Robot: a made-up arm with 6 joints.
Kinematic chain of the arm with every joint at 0, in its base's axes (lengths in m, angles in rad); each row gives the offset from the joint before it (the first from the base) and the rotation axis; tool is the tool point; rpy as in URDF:
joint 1: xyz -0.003 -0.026 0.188 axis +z
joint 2: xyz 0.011 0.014 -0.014 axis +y
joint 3: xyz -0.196 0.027 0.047 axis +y
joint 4: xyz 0.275 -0.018 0.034 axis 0.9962 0 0.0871
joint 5: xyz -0.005 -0.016 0 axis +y
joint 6: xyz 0.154 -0.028 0.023 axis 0.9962 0 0.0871
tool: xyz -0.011 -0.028 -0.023 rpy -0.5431 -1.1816 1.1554
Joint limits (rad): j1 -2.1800..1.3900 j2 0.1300..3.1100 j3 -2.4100..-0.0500 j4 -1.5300..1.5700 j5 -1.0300..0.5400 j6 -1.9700..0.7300
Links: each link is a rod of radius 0.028 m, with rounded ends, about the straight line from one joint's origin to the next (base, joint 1, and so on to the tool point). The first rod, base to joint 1, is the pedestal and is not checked.
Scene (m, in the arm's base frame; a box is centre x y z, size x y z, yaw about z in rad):
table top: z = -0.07
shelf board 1: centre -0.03 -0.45 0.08 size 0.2 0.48 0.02 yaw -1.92
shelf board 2: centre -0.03 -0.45 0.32 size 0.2 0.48 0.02 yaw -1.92
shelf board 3: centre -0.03 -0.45 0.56 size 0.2 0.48 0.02 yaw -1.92
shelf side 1: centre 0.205 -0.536 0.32 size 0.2 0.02 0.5 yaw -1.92
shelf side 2: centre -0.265 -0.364 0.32 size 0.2 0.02 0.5 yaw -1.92
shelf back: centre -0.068 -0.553 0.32 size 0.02 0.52 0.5 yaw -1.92
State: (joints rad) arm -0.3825 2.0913 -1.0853 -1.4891 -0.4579 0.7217
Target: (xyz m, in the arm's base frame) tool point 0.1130 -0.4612 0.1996
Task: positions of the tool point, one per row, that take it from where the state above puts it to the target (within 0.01 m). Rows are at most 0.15 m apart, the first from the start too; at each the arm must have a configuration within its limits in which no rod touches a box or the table.
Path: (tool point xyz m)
1: 0.3902 -0.2067 0.0939
2: 0.3254 -0.2562 0.1434
3: 0.2505 -0.2849 0.1790
4: 0.1738 -0.2942 0.1996
5: 0.1636 -0.3489 0.2095
6: 0.1437 -0.4058 0.2095
7: 0.1130 -0.4612 0.1996

